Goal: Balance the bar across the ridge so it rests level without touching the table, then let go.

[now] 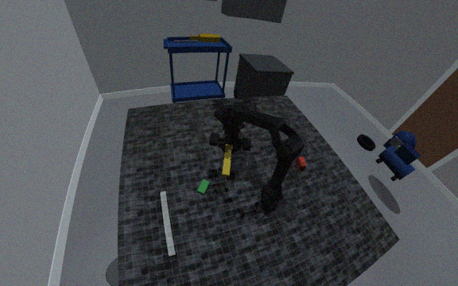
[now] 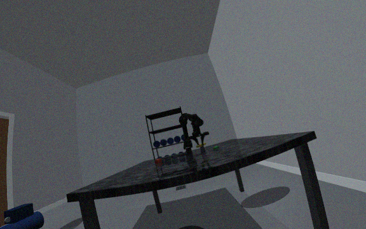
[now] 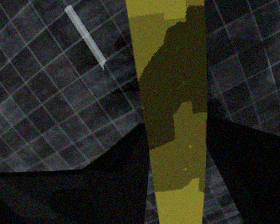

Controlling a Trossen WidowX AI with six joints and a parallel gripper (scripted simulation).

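Now: gripper tip 30 mm past the yellow bar and 10 mm to the right of it. From my gripper tip the other things lie so: green block: 150 mm to the left, 120 mm behind, 60 mm below; then red block: 420 mm to the right, 120 mm behind, 60 mm below.
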